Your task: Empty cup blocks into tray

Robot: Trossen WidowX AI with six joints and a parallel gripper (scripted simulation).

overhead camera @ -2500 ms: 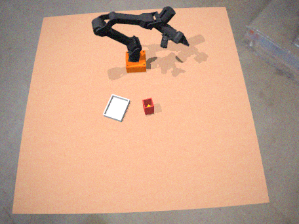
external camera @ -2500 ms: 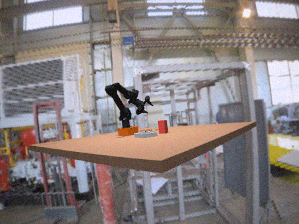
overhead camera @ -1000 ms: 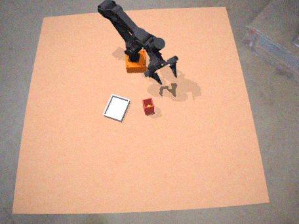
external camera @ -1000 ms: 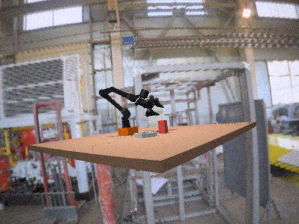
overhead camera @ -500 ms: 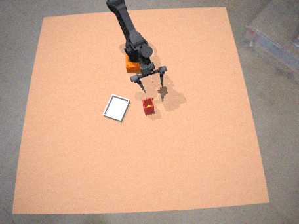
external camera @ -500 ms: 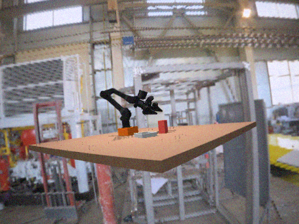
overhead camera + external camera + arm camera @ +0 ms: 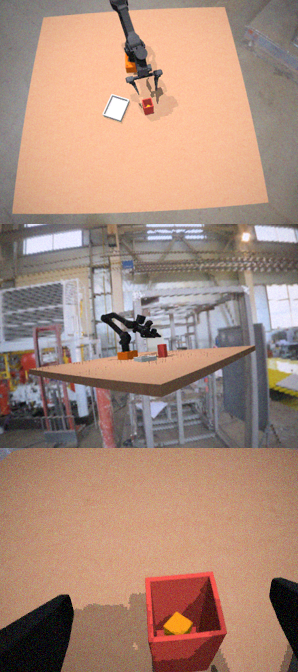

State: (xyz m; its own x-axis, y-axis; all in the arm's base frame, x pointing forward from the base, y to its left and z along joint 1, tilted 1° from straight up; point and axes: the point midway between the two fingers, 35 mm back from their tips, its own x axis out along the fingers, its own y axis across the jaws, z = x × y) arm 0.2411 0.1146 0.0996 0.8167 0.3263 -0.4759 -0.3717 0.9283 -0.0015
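My gripper tip is now 30 mm short of the yellow block and 100 mm above it. The rest, counted from my gripper tip: red square cup (30 mm ahead, 130 mm below).
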